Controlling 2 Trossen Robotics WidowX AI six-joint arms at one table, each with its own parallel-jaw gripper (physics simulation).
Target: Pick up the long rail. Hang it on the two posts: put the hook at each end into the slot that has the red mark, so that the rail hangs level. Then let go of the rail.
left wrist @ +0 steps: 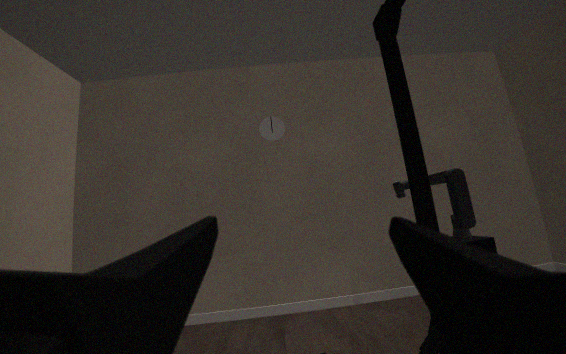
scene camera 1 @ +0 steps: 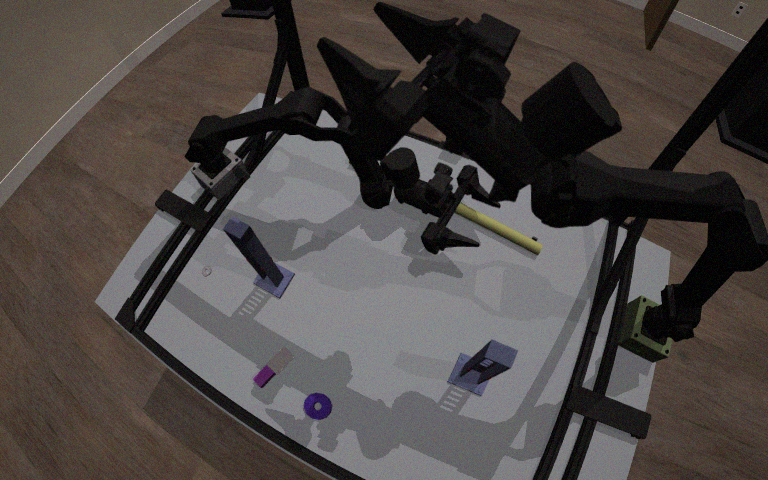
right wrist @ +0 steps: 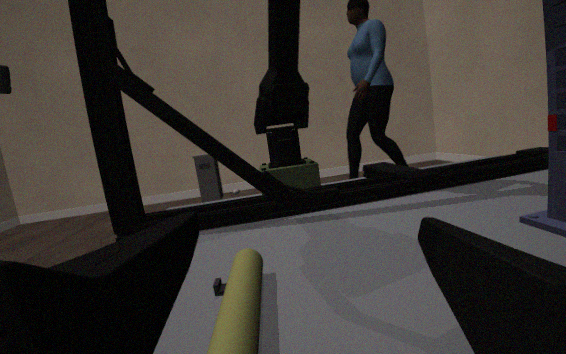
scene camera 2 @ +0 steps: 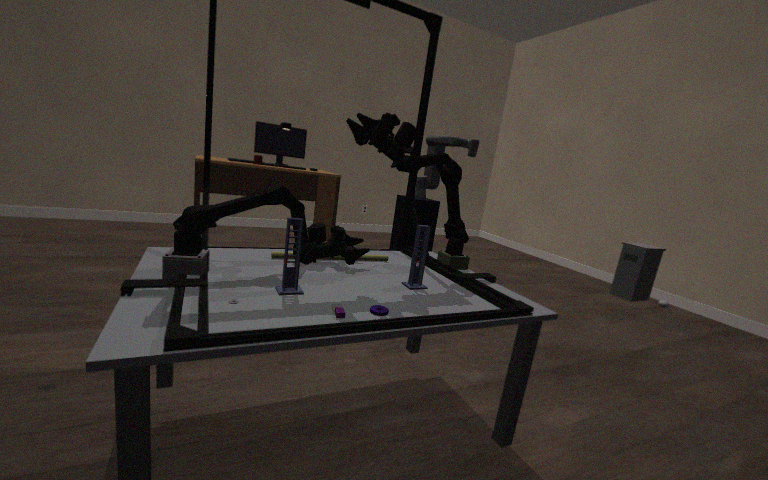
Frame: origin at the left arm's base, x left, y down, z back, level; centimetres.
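Where they show: left gripper, between the fingertips: [left wrist: 304, 225] [scene camera 1: 350, 20] [scene camera 2: 352, 116]; right gripper, between the fingertips: [scene camera 1: 490, 225] [right wrist: 310, 226] [scene camera 2: 366, 244]; left arm's base, origin of its link: [scene camera 1: 655, 325] [right wrist: 286, 164] [scene camera 2: 454, 253]; right arm's base, origin of its link: [scene camera 1: 215, 164] [scene camera 2: 187, 252].
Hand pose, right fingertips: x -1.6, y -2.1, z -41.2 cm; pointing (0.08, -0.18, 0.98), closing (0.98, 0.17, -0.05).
Things, the pixels of their top centre, and the offset from my right fingertips. "pt": a spot on its surface instead.
- long yellow rail, centre of its top: [scene camera 1: 445, 195] [scene camera 2: 333, 253] dx -5.3, dy +5.3, dz -11.5 cm
- small dark hook, a spot on its surface: [right wrist: 218, 286] [scene camera 1: 532, 237] pt dx -6.5, dy +7.1, dz +9.5 cm
- post, centre of its top: [scene camera 1: 235, 227] [scene camera 2: 295, 218] dx +27.9, dy -13.7, dz -33.3 cm
- red mark, centre of its top: [right wrist: 552, 114] dx +23.9, dy -2.4, dz +11.3 cm
- magenta block, centre of its top: [scene camera 1: 271, 366] [scene camera 2: 339, 305] dx +42.9, dy +6.2, dz -22.6 cm
- purple ring, centre of its top: [scene camera 1: 317, 406] [scene camera 2: 379, 308] dx +44.5, dy +6.9, dz -11.4 cm
- small pale ring, centre of its top: [scene camera 1: 206, 270] dx +34.9, dy +7.6, dz -48.3 cm
The long yellow rail [scene camera 1: 509, 230] [scene camera 2: 373, 258] [right wrist: 239, 312] lies on the table at the back; a small dark hook [scene camera 1: 534, 238] [right wrist: 218, 286] sticks out near one end. The other end is hidden behind the right arm in scene camera 1. Two blue slotted posts stand upright: one post [scene camera 1: 254, 251] [scene camera 2: 290, 281] at the left, the other [scene camera 1: 501, 353] [scene camera 2: 417, 271] [right wrist: 556, 185] at the right. A red mark [right wrist: 552, 123] shows on it. My right gripper [scene camera 1: 488, 224] [scene camera 2: 365, 245] [right wrist: 310, 226] is open and empty beside the rail. My left gripper [scene camera 1: 349, 23] [scene camera 2: 353, 117] [left wrist: 304, 225] is open and empty, high above the table.
A magenta block [scene camera 1: 263, 376] [scene camera 2: 339, 311] and a purple ring [scene camera 1: 309, 406] [scene camera 2: 372, 310] lie near the front edge. A small pale ring [scene camera 1: 203, 273] lies left of the left post. Black frame bars border the table. A person [right wrist: 372, 55] stands beyond it in the right wrist view.
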